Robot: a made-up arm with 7 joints. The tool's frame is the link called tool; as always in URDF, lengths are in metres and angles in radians. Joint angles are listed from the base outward.
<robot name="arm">
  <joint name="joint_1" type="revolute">
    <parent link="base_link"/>
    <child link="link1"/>
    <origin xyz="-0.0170 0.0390 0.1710"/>
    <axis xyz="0 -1 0"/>
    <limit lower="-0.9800" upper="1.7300"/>
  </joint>
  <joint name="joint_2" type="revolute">
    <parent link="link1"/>
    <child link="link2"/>
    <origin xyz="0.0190 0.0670 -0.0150"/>
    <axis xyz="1 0 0"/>
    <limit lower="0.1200" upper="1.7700"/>
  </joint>
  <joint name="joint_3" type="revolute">
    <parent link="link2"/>
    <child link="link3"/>
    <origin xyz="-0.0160 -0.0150 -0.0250"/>
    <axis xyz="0 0 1"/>
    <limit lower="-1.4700" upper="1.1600"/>
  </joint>
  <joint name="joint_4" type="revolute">
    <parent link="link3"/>
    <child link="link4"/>
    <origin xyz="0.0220 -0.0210 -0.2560"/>
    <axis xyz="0 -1 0"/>
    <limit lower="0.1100" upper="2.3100"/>
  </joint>
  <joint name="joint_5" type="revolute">
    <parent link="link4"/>
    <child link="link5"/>
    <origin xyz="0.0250 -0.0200 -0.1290"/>
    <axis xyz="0 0 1"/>
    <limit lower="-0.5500" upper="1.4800"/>
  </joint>
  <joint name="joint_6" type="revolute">
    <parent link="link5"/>
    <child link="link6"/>
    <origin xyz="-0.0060 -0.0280 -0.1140"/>
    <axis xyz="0 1 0"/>
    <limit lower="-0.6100" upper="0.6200"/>
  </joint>
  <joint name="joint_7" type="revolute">
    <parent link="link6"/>
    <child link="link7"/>
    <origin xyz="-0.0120 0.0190 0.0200"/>
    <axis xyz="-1 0 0"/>
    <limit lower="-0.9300" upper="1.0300"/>
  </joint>
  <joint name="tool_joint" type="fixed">
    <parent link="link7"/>
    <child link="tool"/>
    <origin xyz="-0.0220 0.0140 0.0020" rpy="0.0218 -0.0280 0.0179"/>
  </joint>
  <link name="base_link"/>
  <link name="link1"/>
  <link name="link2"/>
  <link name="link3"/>
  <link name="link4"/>
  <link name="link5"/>
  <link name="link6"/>
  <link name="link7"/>
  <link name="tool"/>
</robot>
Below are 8 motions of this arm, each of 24 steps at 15 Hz.
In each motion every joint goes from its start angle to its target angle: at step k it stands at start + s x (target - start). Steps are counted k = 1, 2, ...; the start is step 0. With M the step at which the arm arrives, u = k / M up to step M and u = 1 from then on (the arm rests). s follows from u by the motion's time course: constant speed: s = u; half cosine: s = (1 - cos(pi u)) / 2; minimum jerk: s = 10 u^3 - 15 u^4 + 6 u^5.
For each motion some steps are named. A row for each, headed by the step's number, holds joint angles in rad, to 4 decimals.
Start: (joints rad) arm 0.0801 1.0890 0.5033 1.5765 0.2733 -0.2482 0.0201
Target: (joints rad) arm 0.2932 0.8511 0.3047 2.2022 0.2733 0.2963 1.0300
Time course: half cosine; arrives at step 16
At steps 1, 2, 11, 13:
1: 0.0821 1.0867 0.5014 1.5825 0.2733 -0.2430 0.0298
2: 0.0882 1.0799 0.4957 1.6003 0.2733 -0.2275 0.0585
11: 0.2458 0.9040 0.3488 2.0632 0.2733 0.1753 0.8056
13: 0.2752 0.8711 0.3214 2.1495 0.2733 0.2504 0.9449

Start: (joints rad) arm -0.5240 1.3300 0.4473 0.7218 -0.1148 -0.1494 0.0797
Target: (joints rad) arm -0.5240 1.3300 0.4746 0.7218 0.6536 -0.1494 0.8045
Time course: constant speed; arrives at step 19
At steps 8, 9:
8: -0.5240 1.3300 0.4588 0.7218 0.2087 -0.1494 0.3849
9: -0.5240 1.3300 0.4602 0.7218 0.2492 -0.1494 0.4230

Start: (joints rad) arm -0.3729 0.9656 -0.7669 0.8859 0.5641 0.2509 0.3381
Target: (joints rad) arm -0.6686 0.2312 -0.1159 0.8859 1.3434 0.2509 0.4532
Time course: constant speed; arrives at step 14
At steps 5, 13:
5: -0.4785 0.7033 -0.5344 0.8859 0.8424 0.2509 0.3792
13: -0.6475 0.2837 -0.1624 0.8859 1.2877 0.2509 0.4450

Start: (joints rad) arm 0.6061 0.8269 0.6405 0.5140 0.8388 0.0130 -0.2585
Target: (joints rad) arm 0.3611 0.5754 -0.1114 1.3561 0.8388 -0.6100 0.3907
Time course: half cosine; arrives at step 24
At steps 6, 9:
6: 0.5702 0.7901 0.5304 0.6373 0.8388 -0.0782 -0.1634
9: 0.5305 0.7493 0.4084 0.7739 0.8388 -0.1793 -0.0581

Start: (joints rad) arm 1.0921 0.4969 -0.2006 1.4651 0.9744 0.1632 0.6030
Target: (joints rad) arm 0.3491 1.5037 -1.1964 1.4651 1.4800 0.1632 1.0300
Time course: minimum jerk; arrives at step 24
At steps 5, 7, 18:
5: 1.0442 0.5619 -0.2648 1.4651 1.0070 0.1632 0.6306
7: 0.9790 0.6502 -0.3522 1.4651 1.0514 0.1632 0.6680
18: 0.4260 1.3995 -1.0933 1.4651 1.4277 0.1632 0.9858

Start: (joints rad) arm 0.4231 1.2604 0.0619 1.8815 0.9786 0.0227 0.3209
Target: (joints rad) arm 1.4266 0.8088 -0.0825 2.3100 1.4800 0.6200 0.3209
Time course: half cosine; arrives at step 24
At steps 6, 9, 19, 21, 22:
6: 0.5701 1.1943 0.0408 1.9443 1.0520 0.1102 0.3209
9: 0.7328 1.1210 0.0173 2.0138 1.1334 0.2071 0.3209
19: 1.3229 0.8555 -0.0676 2.2657 1.4282 0.5583 0.3209
21: 1.3884 0.8260 -0.0770 2.2937 1.4609 0.5973 0.3209
22: 1.4095 0.8165 -0.0800 2.3027 1.4715 0.6098 0.3209

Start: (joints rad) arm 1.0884 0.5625 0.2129 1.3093 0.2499 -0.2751 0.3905
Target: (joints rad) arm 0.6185 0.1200 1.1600 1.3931 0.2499 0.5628 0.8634
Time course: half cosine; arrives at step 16
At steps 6, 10, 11, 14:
6: 0.9434 0.4259 0.5052 1.3352 0.2499 -0.0165 0.5365
10: 0.7635 0.2566 0.8677 1.3672 0.2499 0.3042 0.7174
11: 0.7229 0.2183 0.9495 1.3745 0.2499 0.3766 0.7583
14: 0.6364 0.1368 1.1240 1.3899 0.2499 0.5309 0.8454

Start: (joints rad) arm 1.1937 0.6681 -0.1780 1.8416 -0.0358 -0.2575 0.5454
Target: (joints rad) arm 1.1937 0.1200 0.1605 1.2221 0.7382 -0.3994 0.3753
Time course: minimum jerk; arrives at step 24
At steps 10, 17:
10: 1.1937 0.4781 -0.0607 1.6269 0.2325 -0.3067 0.4864
17: 1.1937 0.2034 0.1090 1.3164 0.6204 -0.3778 0.4012

